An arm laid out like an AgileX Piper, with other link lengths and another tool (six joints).
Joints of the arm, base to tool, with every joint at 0 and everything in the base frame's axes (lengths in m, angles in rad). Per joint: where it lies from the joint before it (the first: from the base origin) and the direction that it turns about. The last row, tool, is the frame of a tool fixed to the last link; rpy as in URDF.
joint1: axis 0 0 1 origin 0 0 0.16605
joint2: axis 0 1 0 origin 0 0 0
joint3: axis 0 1 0 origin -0.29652 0 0.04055
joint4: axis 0.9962 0 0.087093 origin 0.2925 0 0.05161
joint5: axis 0 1 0 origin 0 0 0
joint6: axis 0.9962 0 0.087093 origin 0.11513 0 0.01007
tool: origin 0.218 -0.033 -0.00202 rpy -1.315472 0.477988 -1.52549
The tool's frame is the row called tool.
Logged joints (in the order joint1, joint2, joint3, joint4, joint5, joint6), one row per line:
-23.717, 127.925, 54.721, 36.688, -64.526, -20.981
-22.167, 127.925, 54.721, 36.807, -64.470, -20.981
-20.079, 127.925, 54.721, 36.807, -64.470, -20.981
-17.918, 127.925, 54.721, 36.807, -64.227, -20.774
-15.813, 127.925, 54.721, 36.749, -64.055, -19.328
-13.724, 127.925, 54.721, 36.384, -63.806, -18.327
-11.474, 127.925, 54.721, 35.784, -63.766, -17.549
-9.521, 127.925, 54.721, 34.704, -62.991, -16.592
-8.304, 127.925, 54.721, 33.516, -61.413, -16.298
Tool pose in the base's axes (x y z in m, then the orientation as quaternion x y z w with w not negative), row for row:
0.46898, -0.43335, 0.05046, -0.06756, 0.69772, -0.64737, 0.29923
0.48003, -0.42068, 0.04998, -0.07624, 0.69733, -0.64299, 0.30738
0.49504, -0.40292, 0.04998, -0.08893, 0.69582, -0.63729, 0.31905
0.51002, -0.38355, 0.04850, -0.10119, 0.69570, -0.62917, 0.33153
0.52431, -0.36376, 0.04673, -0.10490, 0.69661, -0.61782, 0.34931
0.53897, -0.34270, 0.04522, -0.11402, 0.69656, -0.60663, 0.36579
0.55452, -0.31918, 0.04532, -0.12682, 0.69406, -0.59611, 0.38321
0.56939, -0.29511, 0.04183, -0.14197, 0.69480, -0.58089, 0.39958
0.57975, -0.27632, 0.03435, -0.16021, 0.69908, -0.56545, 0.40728
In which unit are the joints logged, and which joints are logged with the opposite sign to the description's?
The joints are logged in degrees. Opposite sign: joint3.
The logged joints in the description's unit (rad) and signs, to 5 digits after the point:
-0.41394, 2.23271, -0.95506, 0.64033, -1.12619, -0.36619
-0.38689, 2.23271, -0.95506, 0.64240, -1.12521, -0.36619
-0.35044, 2.23271, -0.95506, 0.64240, -1.12521, -0.36619
-0.31273, 2.23271, -0.95506, 0.64240, -1.12097, -0.36257
-0.27599, 2.23271, -0.95506, 0.64139, -1.11797, -0.33734
-0.23953, 2.23271, -0.95506, 0.63502, -1.11362, -0.31987
-0.20026, 2.23271, -0.95506, 0.62455, -1.11293, -0.30629
-0.16617, 2.23271, -0.95506, 0.60570, -1.09940, -0.28959
-0.14493, 2.23271, -0.95506, 0.58496, -1.07186, -0.28445

